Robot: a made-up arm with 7 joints. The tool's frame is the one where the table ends. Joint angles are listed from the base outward.
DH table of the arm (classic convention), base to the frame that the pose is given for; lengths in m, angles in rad. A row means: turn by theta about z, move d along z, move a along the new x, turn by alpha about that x. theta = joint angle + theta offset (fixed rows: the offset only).
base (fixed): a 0  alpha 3.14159  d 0  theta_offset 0
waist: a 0  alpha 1.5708  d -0.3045  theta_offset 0
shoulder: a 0  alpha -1.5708  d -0.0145  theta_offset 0
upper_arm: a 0  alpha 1.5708  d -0.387  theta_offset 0
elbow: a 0  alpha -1.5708  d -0.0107  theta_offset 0
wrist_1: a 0  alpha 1.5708  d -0.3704  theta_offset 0
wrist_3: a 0  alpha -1.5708  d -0.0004  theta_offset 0
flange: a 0  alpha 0  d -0.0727  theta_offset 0
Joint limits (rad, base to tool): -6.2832..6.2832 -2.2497..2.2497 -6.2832..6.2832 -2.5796..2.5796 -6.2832..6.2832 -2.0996..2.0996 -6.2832..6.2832
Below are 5 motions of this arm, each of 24 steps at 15 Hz.
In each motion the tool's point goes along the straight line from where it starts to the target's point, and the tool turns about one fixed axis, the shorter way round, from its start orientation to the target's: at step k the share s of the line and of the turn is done. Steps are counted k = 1, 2, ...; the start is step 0. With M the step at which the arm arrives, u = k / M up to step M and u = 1 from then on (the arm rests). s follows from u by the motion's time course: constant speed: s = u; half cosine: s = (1 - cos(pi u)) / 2; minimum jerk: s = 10 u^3 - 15 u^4 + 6 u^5.
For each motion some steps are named. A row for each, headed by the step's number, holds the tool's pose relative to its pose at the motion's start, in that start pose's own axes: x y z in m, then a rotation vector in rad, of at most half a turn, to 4 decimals.
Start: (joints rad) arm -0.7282 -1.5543 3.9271 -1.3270 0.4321 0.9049 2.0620
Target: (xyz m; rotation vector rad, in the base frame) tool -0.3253 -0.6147 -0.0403 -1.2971 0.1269 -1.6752
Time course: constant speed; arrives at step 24
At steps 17, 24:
17: -0.4303 -0.0548 0.1850 0.0218 0.7679 0.5178
24: -0.6074 -0.0774 0.2612 0.0308 1.0841 0.7311

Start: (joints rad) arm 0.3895 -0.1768 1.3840 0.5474 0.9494 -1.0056 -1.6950
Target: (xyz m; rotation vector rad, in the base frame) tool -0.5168 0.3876 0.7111 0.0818 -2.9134 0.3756
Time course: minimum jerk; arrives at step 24
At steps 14, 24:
14: -0.3244 -0.1880 0.3146 0.3774 0.0221 1.4933
24: -0.4965 -0.2878 0.4816 0.5776 0.0338 2.2855

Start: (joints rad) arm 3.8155 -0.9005 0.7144 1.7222 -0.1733 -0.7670 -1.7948
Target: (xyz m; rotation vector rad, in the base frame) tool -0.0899 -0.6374 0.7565 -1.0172 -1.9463 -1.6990
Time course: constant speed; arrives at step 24
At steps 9, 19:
9: 0.2396 -0.1228 0.1985 -0.7173 -0.2250 0.3257
19: 0.5059 -0.2592 0.4191 -1.5144 -0.4750 0.6876

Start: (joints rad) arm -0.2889 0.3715 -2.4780 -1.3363 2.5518 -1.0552 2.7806
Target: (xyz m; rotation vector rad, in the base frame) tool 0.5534 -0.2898 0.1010 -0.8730 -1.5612 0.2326
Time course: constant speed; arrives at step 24
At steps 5, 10, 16, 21, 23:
5: -0.0445 -0.0925 0.0778 0.0787 0.1625 0.2628
10: -0.0889 -0.1851 0.1556 0.1574 0.3249 0.5257
16: -0.1423 -0.2961 0.2489 0.2518 0.5199 0.8411
21: -0.1868 -0.3886 0.3267 0.3305 0.6824 1.1039
23: -0.2045 -0.4256 0.3578 0.3619 0.7474 1.2090

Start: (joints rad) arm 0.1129 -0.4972 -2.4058 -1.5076 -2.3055 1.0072 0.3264
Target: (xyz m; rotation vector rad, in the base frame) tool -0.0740 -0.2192 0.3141 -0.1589 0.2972 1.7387
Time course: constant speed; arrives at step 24
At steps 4, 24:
4: 0.0624 -0.0456 -0.0174 -0.0402 -0.1330 -0.1188
24: 0.3744 -0.2737 -0.1043 -0.2409 -0.7982 -0.7128

